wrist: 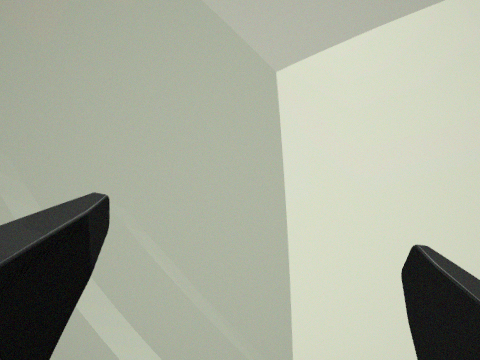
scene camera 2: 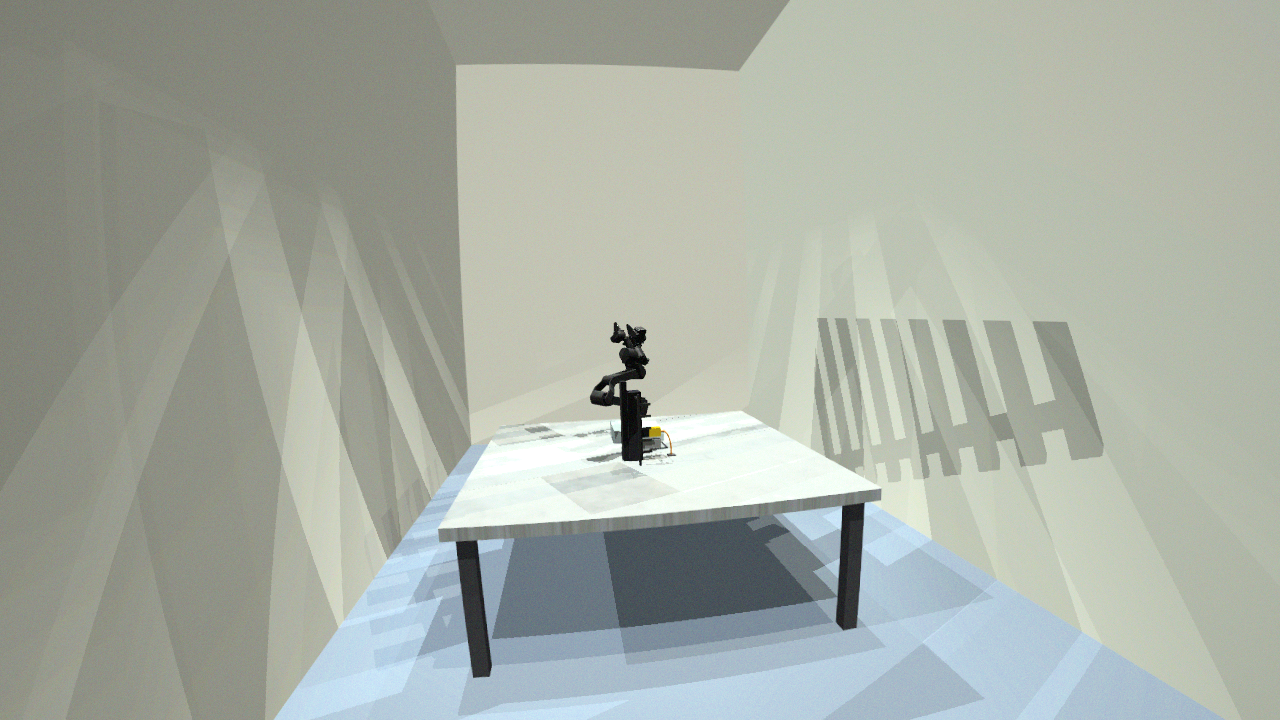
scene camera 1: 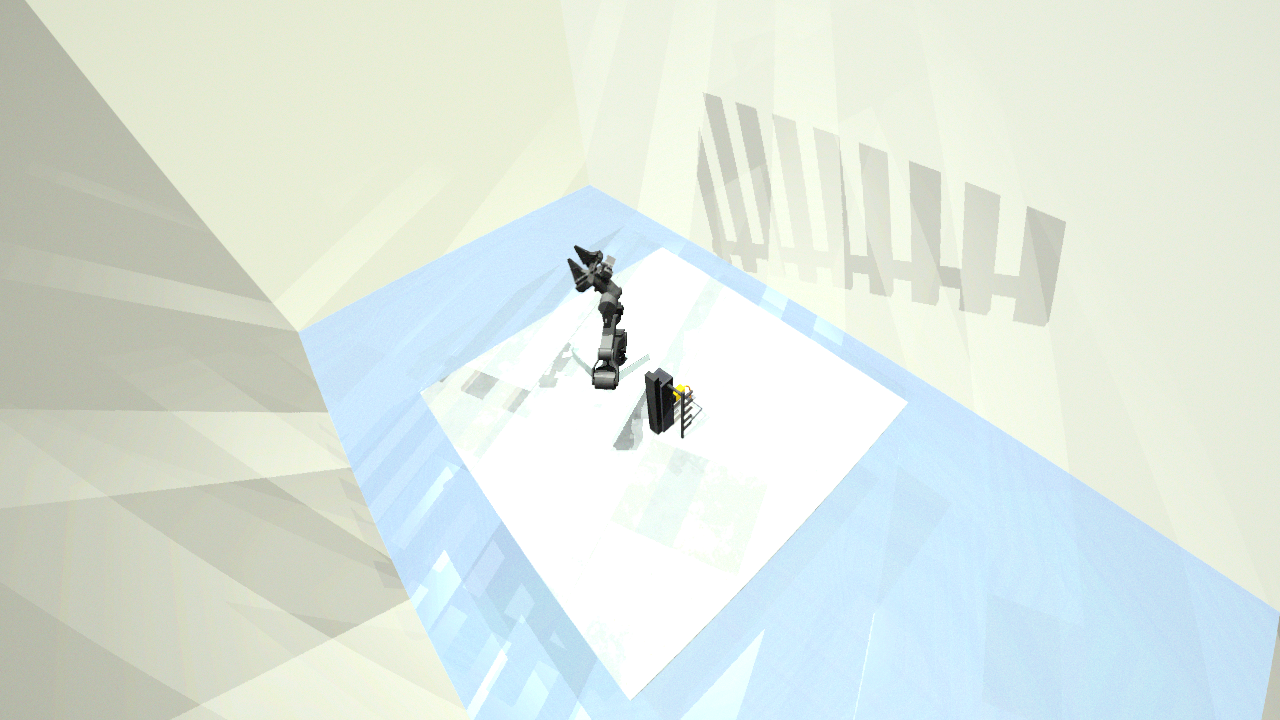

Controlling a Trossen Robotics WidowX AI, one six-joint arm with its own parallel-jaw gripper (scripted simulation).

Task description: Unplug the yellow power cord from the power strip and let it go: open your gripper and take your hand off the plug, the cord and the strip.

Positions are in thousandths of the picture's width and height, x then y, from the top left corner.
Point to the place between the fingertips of the gripper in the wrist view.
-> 549, 662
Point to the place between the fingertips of the gripper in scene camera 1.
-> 446, 351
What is the gripper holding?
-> Nothing.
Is the gripper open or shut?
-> Open.
